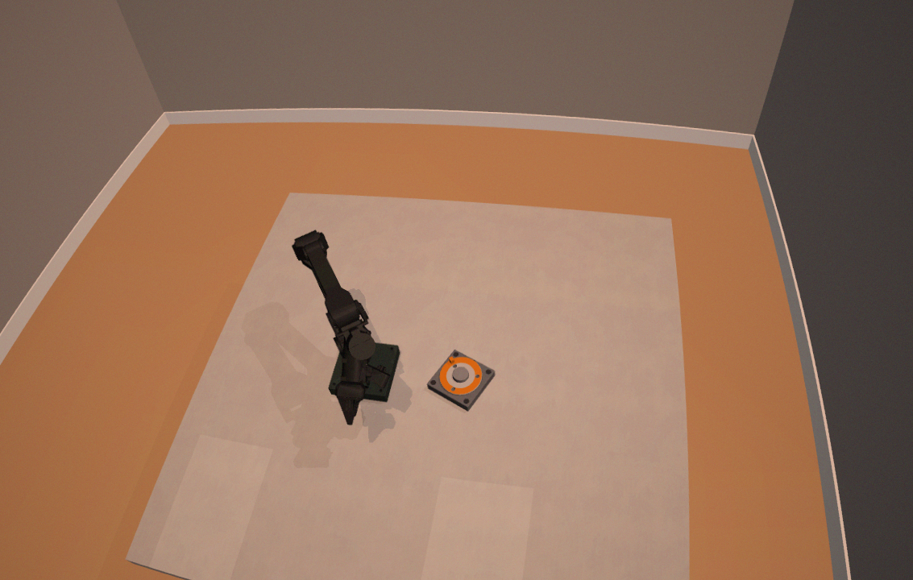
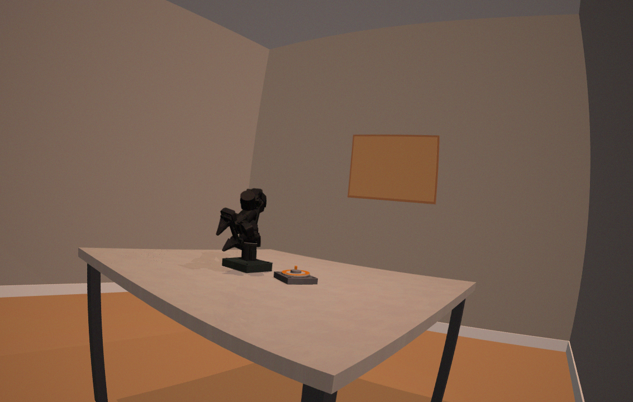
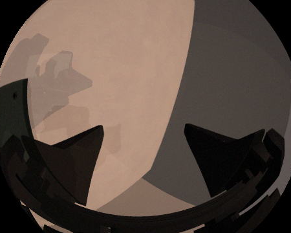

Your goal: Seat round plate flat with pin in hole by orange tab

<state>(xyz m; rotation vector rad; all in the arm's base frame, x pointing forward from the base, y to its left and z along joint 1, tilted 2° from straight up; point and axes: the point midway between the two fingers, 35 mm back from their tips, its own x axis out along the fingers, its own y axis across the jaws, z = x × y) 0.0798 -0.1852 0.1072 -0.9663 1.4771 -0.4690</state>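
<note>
Now: gripper tip 19 cm short of the square grey base, 22 cm to the right of it and 9 cm above it.
</note>
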